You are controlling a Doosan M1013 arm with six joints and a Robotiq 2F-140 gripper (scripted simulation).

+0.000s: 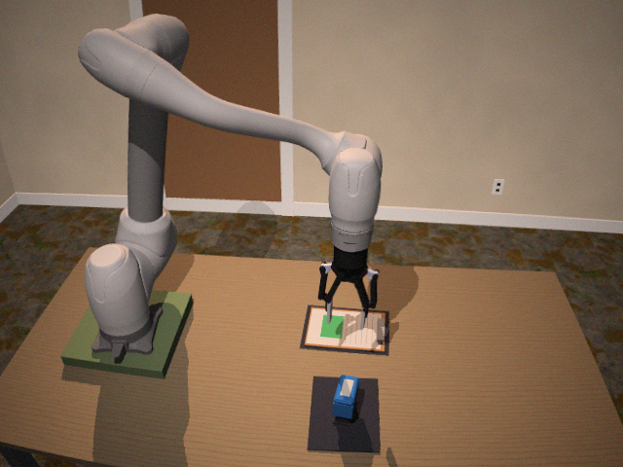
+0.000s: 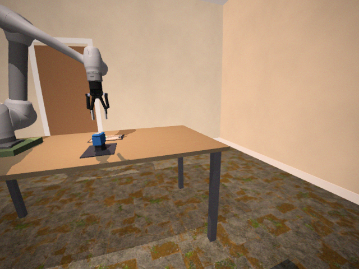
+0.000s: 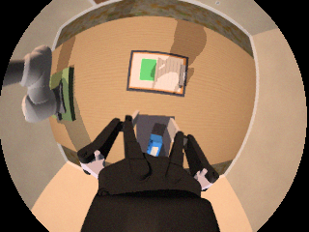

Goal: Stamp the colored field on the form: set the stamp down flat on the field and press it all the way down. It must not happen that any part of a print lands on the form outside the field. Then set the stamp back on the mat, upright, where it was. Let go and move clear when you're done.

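My gripper is now 15 cm to the left of the blue stamp, 14 cm above it and 1 cm past it. Round my hand: mat: 19 cm below, 15 cm to the right, 1 cm behind.
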